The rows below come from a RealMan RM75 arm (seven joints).
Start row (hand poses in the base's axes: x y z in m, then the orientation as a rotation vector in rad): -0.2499, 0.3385, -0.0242, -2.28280, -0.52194, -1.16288
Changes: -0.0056, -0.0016, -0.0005, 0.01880, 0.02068, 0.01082; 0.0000, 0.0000, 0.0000, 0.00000, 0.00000, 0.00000; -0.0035, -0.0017, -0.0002, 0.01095, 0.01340, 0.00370; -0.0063, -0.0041, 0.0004, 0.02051, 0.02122, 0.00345; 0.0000, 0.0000, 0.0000, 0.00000, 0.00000, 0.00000; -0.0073, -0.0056, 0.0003, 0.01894, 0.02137, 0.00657; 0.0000, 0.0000, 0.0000, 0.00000, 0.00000, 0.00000; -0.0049, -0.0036, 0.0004, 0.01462, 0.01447, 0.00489; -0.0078, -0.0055, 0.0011, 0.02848, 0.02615, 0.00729; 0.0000, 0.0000, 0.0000, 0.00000, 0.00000, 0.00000; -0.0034, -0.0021, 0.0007, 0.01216, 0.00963, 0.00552; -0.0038, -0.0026, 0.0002, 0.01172, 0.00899, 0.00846; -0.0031, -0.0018, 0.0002, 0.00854, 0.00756, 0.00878; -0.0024, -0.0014, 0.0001, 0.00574, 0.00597, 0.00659
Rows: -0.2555, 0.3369, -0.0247, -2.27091, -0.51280, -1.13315; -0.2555, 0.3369, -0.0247, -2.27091, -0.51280, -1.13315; -0.2590, 0.3352, -0.0249, -2.26578, -0.50415, -1.11556; -0.2653, 0.3311, -0.0245, -2.25589, -0.48583, -1.08903; -0.2653, 0.3311, -0.0245, -2.25589, -0.48583, -1.08903; -0.2726, 0.3255, -0.0242, -2.24567, -0.47193, -1.06088; -0.2726, 0.3255, -0.0242, -2.24567, -0.47193, -1.06088; -0.2775, 0.3219, -0.0238, -2.23683, -0.46191, -1.04170; -0.2853, 0.3164, -0.0227, -2.21943, -0.44100, -1.00802; -0.2853, 0.3164, -0.0227, -2.21943, -0.44100, -1.00802; -0.2887, 0.3143, -0.0220, -2.21022, -0.43538, -0.99422; -0.2925, 0.3117, -0.0218, -2.19985, -0.43344, -0.97964; -0.2956, 0.3099, -0.0216, -2.19157, -0.43432, -0.96651; -0.2980, 0.3085, -0.0215, -2.18605, -0.43521, -0.95633
